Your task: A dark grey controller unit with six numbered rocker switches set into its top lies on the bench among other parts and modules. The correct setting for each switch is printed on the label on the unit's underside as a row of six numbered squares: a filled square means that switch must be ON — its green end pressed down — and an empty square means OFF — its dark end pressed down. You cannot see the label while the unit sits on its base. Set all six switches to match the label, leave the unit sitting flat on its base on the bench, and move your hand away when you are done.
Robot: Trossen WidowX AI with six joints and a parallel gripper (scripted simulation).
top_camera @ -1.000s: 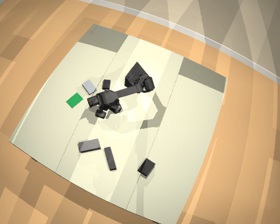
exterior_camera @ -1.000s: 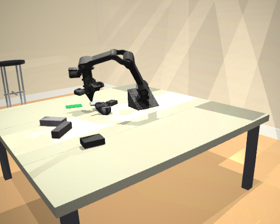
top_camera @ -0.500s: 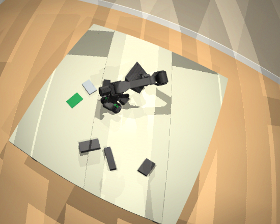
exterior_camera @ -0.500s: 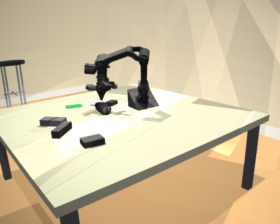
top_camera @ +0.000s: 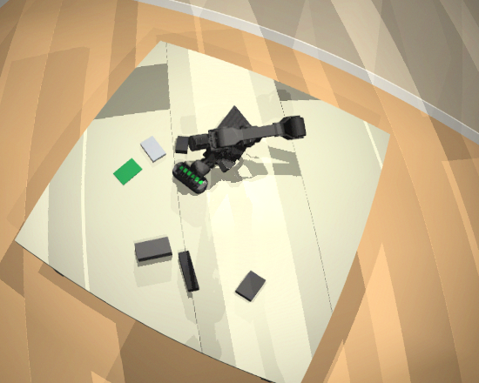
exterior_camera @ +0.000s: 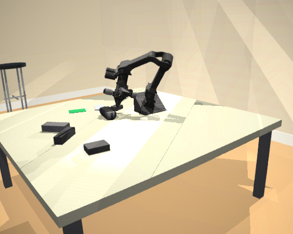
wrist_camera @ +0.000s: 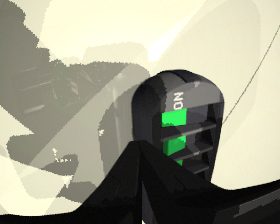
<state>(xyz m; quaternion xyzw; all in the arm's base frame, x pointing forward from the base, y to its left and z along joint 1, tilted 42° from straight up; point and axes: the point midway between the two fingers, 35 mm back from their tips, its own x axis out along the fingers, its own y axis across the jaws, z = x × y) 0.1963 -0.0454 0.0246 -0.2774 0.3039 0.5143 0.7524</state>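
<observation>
Right now the dark block is 9 cm behind my gripper tip, 17 cm to the right of it and 5 cm below it. The rest, counted from my gripper tip: pale grey module (2 cm behind, 27 cm to the right, 6 cm below); green flat plate (12 cm ahead, 31 cm to the right, 6 cm below).
</observation>
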